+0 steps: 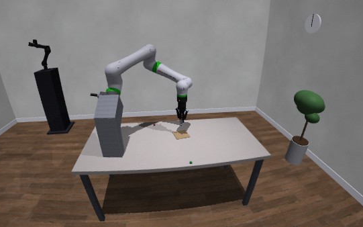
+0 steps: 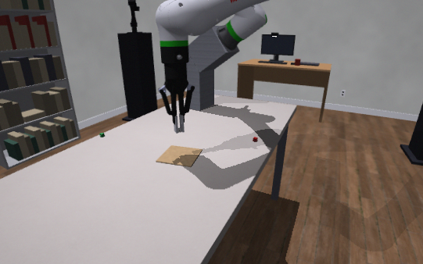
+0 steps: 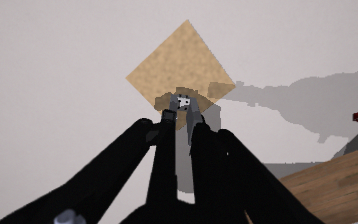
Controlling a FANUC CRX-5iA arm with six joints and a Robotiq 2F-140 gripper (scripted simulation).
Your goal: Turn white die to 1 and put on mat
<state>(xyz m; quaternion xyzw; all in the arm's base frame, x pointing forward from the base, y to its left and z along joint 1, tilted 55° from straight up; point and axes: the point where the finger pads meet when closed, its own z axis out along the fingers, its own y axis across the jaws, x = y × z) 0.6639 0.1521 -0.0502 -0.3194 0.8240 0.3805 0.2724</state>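
My hand is 14 cm above the tan mat. Also, from my hand: white die: 3 cm below; then red die: 25 cm behind, 23 cm to the left, 13 cm below; then green die: 44 cm to the right, 13 cm below, 2 cm behind.
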